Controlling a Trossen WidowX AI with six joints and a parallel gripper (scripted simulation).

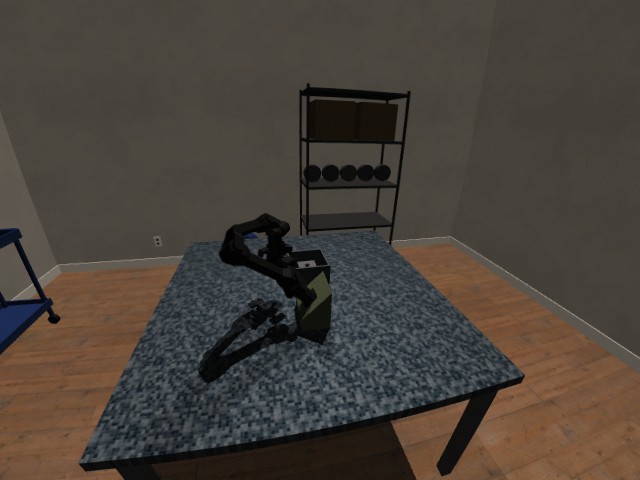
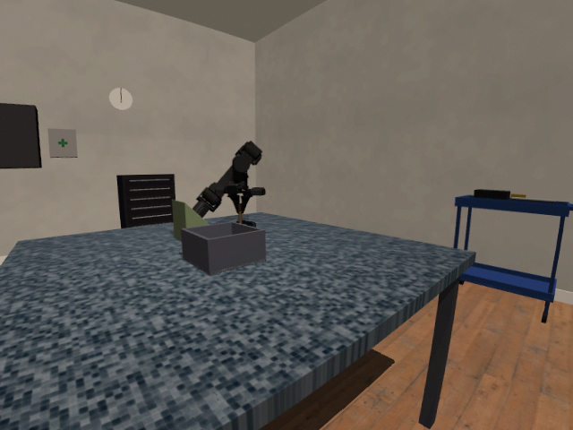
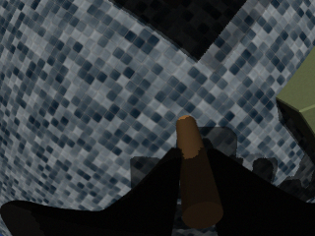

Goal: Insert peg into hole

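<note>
Right now my hand is 150 mm short of the pale plate, 170 mm to the left of it and 100 mm above it. The rest, counted from my hand: peg (40 mm below); dark grey box (150 mm ahead, 170 mm to the right, 120 mm below).
</note>
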